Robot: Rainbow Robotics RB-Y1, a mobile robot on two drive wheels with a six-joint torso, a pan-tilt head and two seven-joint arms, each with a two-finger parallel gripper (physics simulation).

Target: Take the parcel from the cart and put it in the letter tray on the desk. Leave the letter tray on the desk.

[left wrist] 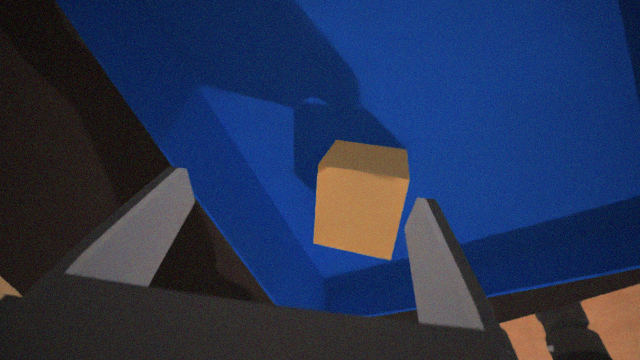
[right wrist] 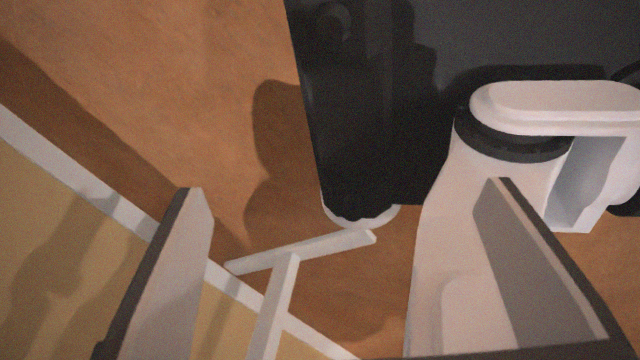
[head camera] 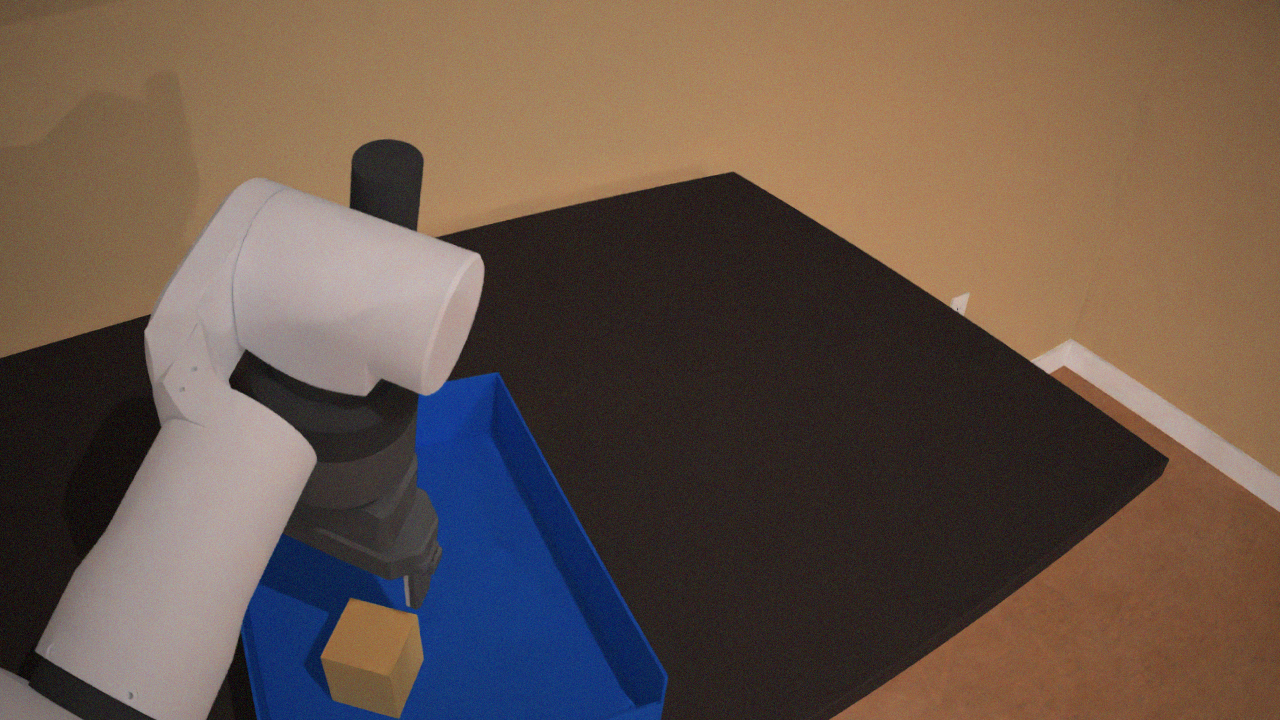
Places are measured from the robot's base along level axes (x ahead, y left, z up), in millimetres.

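Pixels of known places: left gripper, fingertip midpoint: (left wrist: pixel 299 198) (head camera: pixel 344 564); right gripper, fingertip midpoint: (right wrist: pixel 345 200).
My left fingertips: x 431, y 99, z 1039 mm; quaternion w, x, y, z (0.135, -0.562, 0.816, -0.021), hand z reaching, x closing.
For each thing: its top centre in the pictures, then the offset to it from my left fingertips. Level surfaces: height alone.
- tan box-shaped parcel, middle of its top: (left wrist: pixel 356 215) (head camera: pixel 369 635) 32 mm back, 15 mm right, 36 mm down
- blue letter tray, middle of its top: (left wrist: pixel 363 61) (head camera: pixel 401 538) 49 mm ahead, 34 mm right, 23 mm down
- dark desk, its level: 88 mm down
- brown floor, its level: 1038 mm down
The tan box-shaped parcel (head camera: pixel 371 653) (left wrist: pixel 360 210) sits inside the blue letter tray (head camera: pixel 501 555) (left wrist: pixel 500 125), near its corner in the left wrist view. The tray stands on the dark desk (head camera: pixel 760 358). My left gripper (head camera: pixel 413 595) (left wrist: pixel 299 198) is open above the tray, with its fingers apart from the parcel; in the head camera one fingertip shows just behind the parcel and the other is hidden. My right gripper (right wrist: pixel 345 200) is open and empty, over the floor and away from the desk top. The cart cannot be made out.
A tan wall (head camera: pixel 895 107) stands behind the desk. A dark cylinder (head camera: pixel 386 183) shows behind my left arm. In the right wrist view are my black base (right wrist: pixel 360 125), white body parts (right wrist: pixel 465 225), a white bar frame (right wrist: pixel 282 285) and the brown floor (right wrist: pixel 200 100).
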